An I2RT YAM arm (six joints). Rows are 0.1 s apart.
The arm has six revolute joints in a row. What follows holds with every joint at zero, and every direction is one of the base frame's.
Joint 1 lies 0.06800 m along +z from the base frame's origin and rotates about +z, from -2.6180 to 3.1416 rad.
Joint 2 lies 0.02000 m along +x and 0.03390 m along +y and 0.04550 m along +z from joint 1 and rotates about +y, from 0.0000 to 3.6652 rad.
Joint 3 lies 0.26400 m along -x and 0.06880 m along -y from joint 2 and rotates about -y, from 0.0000 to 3.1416 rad.
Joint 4 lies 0.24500 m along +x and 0.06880 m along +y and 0.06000 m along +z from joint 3 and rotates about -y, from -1.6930 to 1.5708 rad.
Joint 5 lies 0.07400 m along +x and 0.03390 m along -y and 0.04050 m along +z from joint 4 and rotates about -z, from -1.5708 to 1.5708 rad.
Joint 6 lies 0.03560 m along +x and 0.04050 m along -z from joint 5 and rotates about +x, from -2.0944 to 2.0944 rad.
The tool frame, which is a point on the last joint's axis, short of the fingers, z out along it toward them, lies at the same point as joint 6; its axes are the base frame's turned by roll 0.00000, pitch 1.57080 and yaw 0.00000 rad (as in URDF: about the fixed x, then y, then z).
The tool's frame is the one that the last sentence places.
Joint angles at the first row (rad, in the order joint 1, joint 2, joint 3, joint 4, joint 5, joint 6):
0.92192 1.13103 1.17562 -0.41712 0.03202 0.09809
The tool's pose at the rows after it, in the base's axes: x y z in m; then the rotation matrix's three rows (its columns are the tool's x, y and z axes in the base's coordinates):
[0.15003 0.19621 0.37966], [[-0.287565 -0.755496 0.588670], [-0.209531 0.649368 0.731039], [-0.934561 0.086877 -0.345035]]
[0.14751 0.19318 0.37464], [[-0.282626 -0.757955 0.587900], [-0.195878 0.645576 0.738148], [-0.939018 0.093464 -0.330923]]
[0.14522 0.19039 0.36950], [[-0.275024 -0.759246 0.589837], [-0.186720 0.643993 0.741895], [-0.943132 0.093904 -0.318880]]
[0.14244 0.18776 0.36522], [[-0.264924 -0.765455 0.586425], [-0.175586 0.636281 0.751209], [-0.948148 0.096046 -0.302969]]
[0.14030 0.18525 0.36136], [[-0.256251 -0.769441 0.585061], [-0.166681 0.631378 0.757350], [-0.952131 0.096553 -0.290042]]
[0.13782 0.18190 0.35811], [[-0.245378 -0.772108 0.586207], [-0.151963 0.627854 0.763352], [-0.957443 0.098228 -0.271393]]
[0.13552 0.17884 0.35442], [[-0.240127 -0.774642 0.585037], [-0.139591 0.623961 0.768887], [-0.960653 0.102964 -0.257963]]
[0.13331 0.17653 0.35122], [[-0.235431 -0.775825 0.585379], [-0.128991 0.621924 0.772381], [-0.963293 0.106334 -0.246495]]
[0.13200 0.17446 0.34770], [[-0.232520 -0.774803 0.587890], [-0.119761 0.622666 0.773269], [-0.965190 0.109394 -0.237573]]
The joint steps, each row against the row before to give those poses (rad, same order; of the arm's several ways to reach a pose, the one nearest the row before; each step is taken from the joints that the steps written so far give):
0.00000 -0.02661 -0.03767 0.03118 -0.00474 0.00463
0.00001 -0.02351 -0.03877 0.03031 -0.00491 0.00433
0.00055 -0.02165 -0.03686 0.02795 -0.00020 -0.00035
0.00164 -0.02229 -0.03489 0.02939 -0.00678 -0.00085
0.00013 -0.01922 -0.03002 0.02435 -0.00467 -0.00154
-0.00070 -0.02334 -0.03144 0.02754 -0.00337 0.00000
-0.00085 -0.02123 -0.02957 0.02228 -0.00509 0.00307
0.00161 -0.01780 -0.02500 0.01904 -0.00027 0.00307
-0.00080 -0.01457 -0.02367 0.01830 0.00068 0.00306

